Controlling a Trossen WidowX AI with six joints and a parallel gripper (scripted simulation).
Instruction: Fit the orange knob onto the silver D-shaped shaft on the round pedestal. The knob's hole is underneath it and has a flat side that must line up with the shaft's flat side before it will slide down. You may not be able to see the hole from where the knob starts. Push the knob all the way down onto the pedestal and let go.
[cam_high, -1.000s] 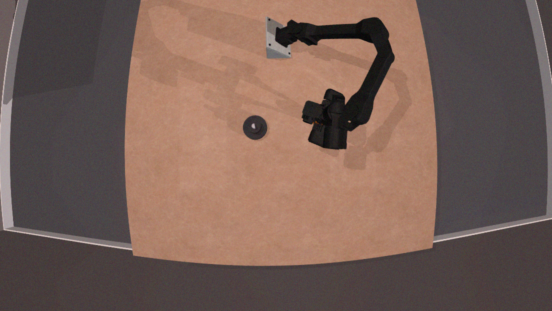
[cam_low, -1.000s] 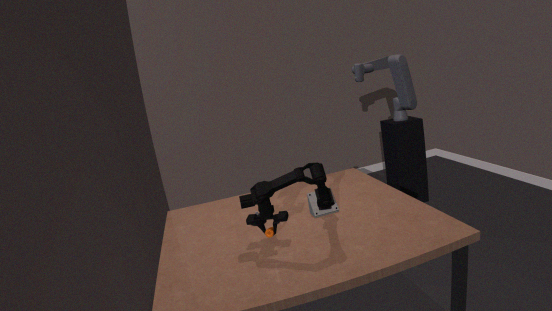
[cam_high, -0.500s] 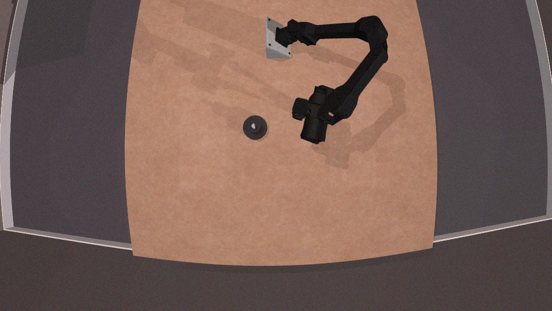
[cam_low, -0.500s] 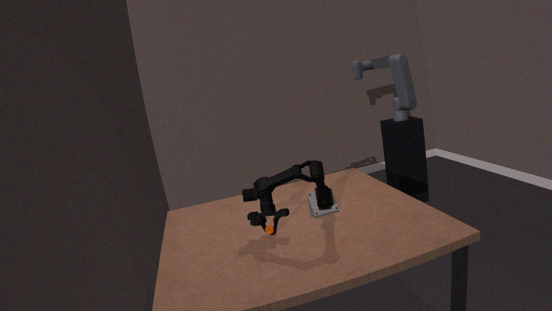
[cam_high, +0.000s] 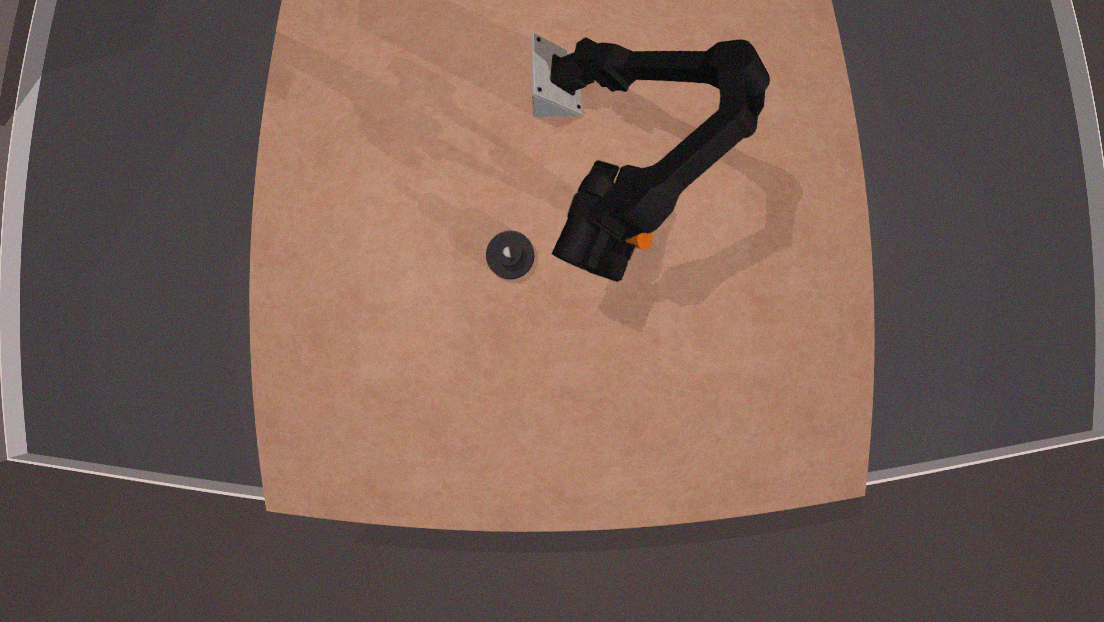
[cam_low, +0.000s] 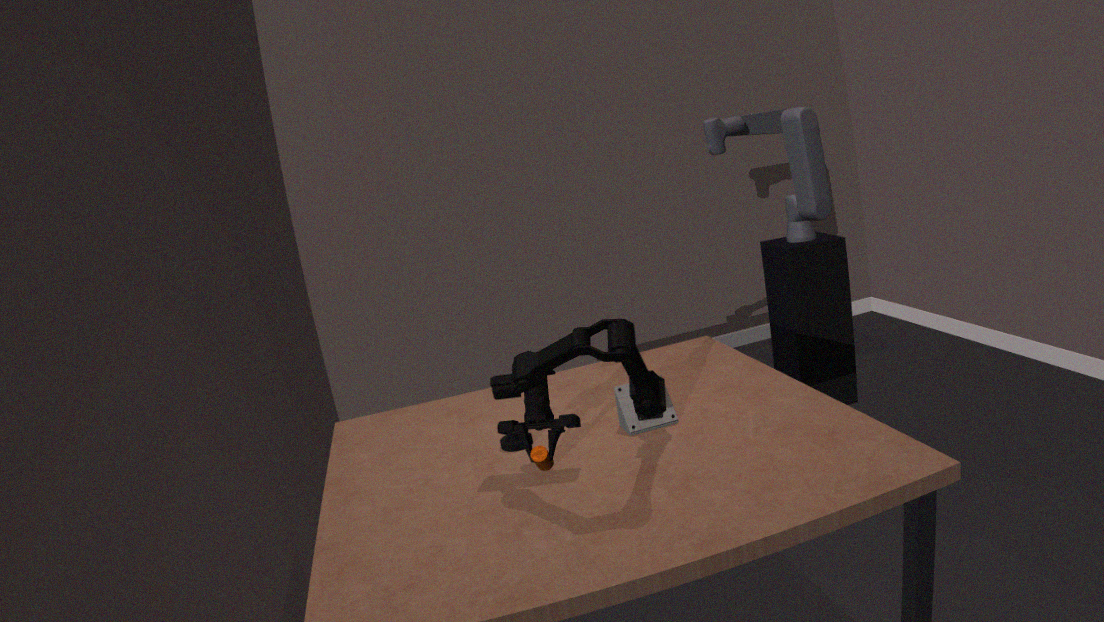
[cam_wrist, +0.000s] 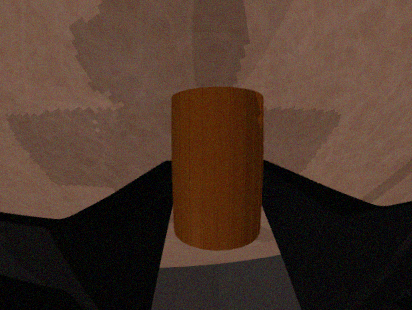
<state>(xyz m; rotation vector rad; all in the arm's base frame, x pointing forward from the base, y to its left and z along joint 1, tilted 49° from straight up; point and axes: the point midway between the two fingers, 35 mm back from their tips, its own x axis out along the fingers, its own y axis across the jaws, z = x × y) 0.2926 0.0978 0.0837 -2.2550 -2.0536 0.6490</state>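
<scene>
My gripper tip is now 1 cm below the orange knob. Also, from my gripper tip: round black pedestal 4 cm ahead, 22 cm to the right.
</scene>
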